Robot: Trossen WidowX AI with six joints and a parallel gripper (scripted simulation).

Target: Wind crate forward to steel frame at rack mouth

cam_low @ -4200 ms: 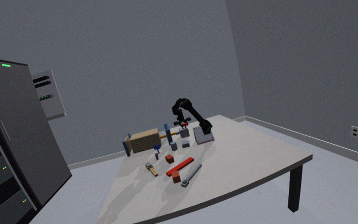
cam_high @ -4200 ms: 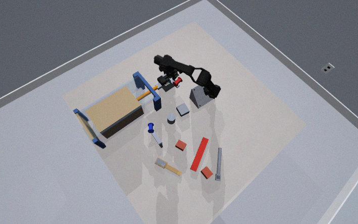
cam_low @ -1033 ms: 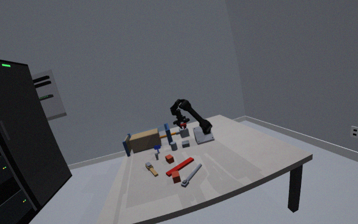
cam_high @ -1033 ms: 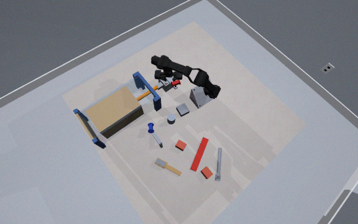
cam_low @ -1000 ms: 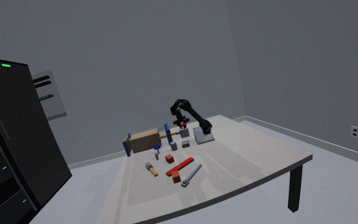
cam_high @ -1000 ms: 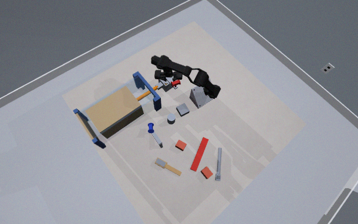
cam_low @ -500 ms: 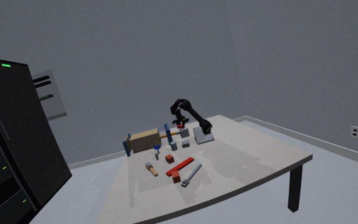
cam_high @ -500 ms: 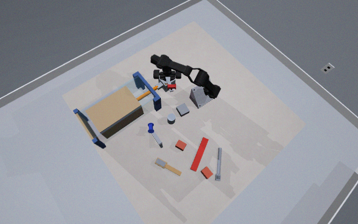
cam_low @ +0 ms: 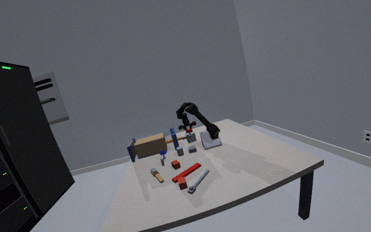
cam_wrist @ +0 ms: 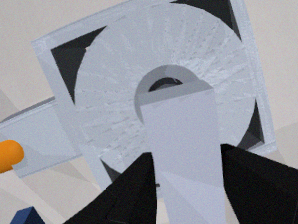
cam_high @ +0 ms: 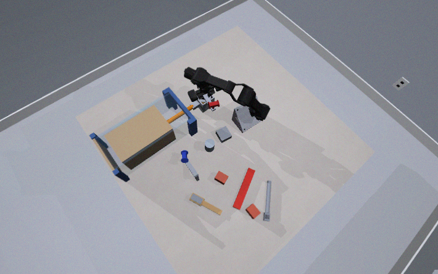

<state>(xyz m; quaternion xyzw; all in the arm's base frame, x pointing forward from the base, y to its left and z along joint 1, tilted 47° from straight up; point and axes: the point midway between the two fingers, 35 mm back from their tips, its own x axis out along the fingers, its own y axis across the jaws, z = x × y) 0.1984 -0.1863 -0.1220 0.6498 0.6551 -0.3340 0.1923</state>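
My gripper tip is now 7 cm above the grey winch, 3 cm to the left of it and 2 cm past it. Also, from my gripper tip: red knob: 8 cm to the left, 4 cm above, 1 cm ahead; blue frame: 16 cm ahead, 1 cm to the right, 1 cm above; red-knobbed handle: 4 cm to the left, 1 cm above.
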